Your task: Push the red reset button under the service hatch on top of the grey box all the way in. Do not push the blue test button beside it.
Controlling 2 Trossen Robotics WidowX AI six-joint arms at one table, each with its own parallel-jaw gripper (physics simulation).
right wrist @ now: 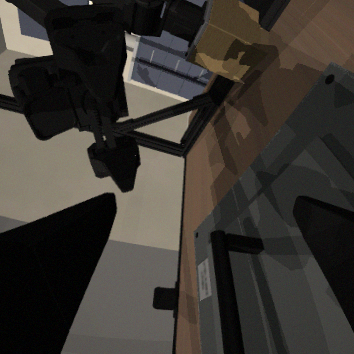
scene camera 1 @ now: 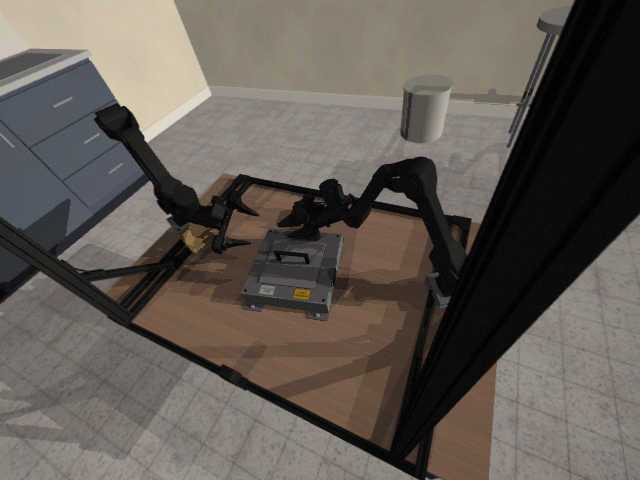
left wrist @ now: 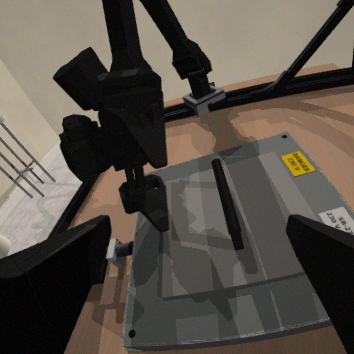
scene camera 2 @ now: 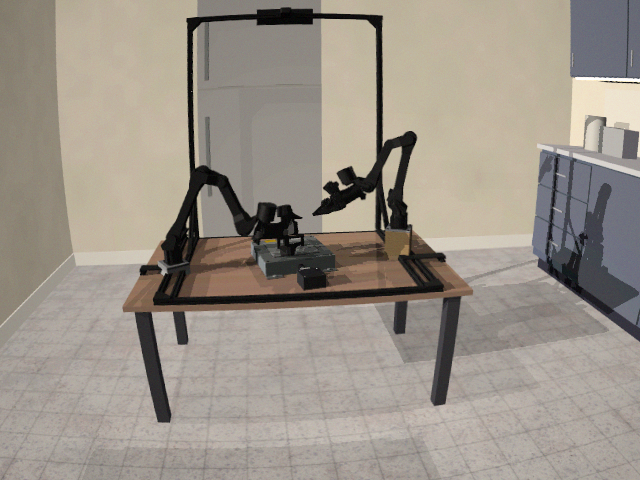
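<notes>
The grey box (scene camera 1: 281,294) (scene camera 2: 321,263) (left wrist: 200,325) (right wrist: 320,110) lies on the table. Its flat service hatch (scene camera 1: 289,280) (left wrist: 190,282) is down, with a black handle (scene camera 1: 292,253) (left wrist: 227,204) (right wrist: 223,285) upright on it. The red reset button and the blue test button do not show. My left gripper (scene camera 1: 253,228) (scene camera 2: 313,213) (left wrist: 199,223) is open and empty, raised beside the box at its left in scene camera 1. My right gripper (scene camera 1: 284,230) (scene camera 2: 294,235) (left wrist: 163,203) (right wrist: 206,203) is open and empty, low over the box's far edge in scene camera 1, with the handle off to its near side.
A small black block (scene camera 2: 311,279) stands beside the box, near a grey connector (left wrist: 116,251). A yellowish block (scene camera 1: 196,238) (scene camera 2: 397,243) (right wrist: 227,42) is under the left arm's base. Black frame rails (scene camera 2: 299,297) edge the wooden table (scene camera 1: 310,356). The two grippers are close together.
</notes>
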